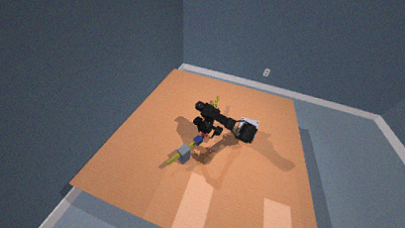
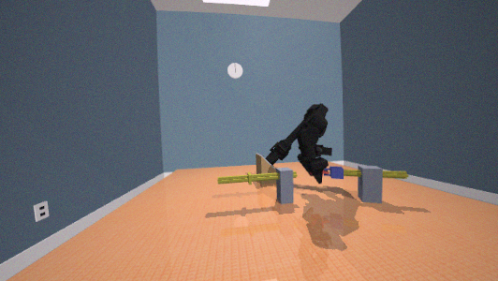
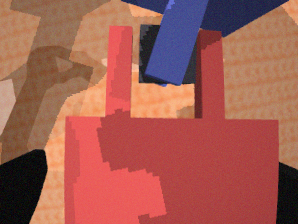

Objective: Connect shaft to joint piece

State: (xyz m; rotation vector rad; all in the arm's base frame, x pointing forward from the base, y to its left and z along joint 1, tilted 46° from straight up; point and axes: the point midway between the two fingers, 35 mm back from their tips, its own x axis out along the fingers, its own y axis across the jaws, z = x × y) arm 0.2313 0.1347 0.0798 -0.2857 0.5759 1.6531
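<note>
Right now my gripper tip is 4 cm below the red square joint piece and 1 cm to the right of it.
</note>
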